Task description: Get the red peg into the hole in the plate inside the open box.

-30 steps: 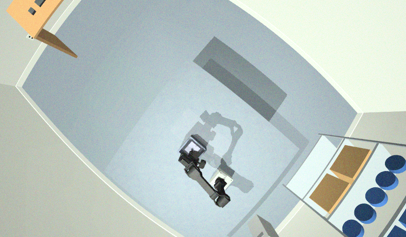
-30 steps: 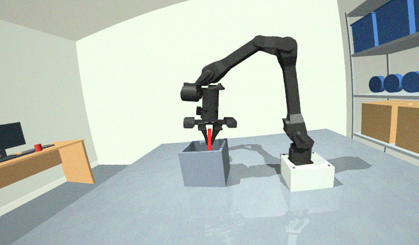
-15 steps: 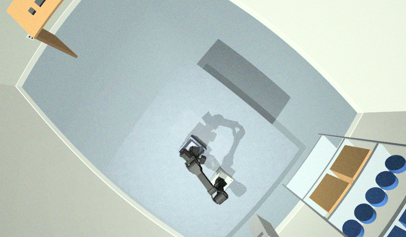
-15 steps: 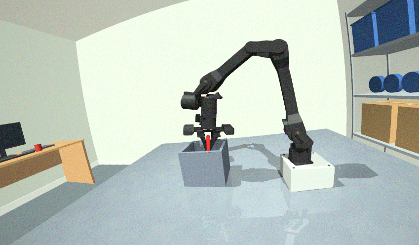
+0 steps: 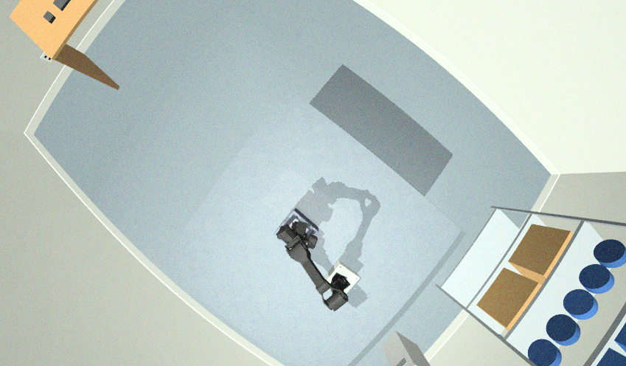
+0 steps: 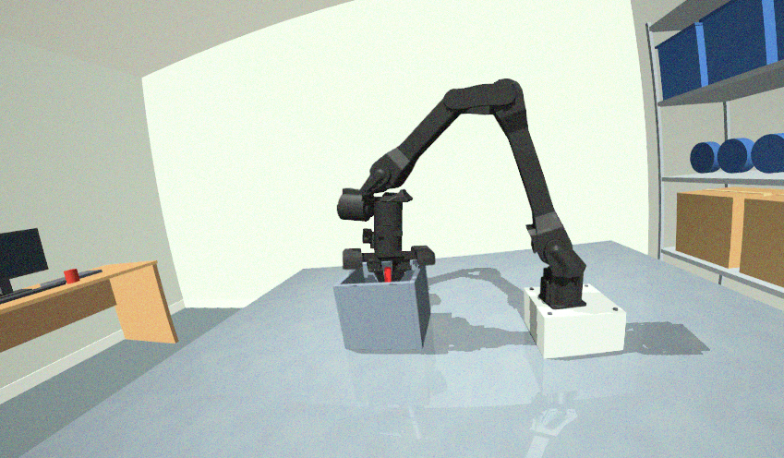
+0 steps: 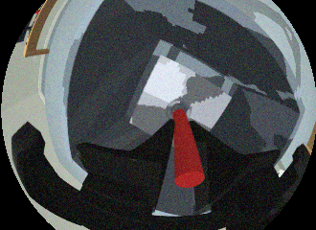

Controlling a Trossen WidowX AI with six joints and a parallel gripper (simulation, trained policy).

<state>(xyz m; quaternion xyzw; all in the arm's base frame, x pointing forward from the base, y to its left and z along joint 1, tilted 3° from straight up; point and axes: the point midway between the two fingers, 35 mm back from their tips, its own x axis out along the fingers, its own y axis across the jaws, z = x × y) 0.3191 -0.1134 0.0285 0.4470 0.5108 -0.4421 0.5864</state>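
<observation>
Now: gripper tip 2 cm below the red peg. The rest, counted from my gripper tip: pale plate (4 cm below).
</observation>
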